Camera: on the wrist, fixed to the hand. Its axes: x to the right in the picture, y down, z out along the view.
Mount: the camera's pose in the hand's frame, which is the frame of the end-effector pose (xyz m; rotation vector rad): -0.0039 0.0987 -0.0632 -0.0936 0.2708 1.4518
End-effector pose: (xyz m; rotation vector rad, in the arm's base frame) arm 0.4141 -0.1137 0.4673 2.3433 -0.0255 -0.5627
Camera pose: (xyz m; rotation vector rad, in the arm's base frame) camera 0.4497 -0.1457 0.5744 1.6720 -1.3720 0.4631
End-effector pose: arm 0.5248 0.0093 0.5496 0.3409 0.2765 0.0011
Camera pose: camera 0.5086 0.1230 0.5260 0.3858 0.2437 1.4923
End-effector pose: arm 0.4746 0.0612 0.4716 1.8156 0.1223 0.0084
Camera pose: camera 0.4741 0.0982 0.5829 1.4411 -0.9919 1.2409
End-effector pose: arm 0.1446 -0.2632 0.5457 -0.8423 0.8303 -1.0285
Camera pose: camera 0.1245 -0.2437 0.4318 -0.0127 1.3771 0.2075
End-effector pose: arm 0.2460 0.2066 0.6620 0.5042 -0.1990 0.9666
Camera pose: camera 0.1586 0.2808 0.6373 0.0556 -0.3705 2.4053
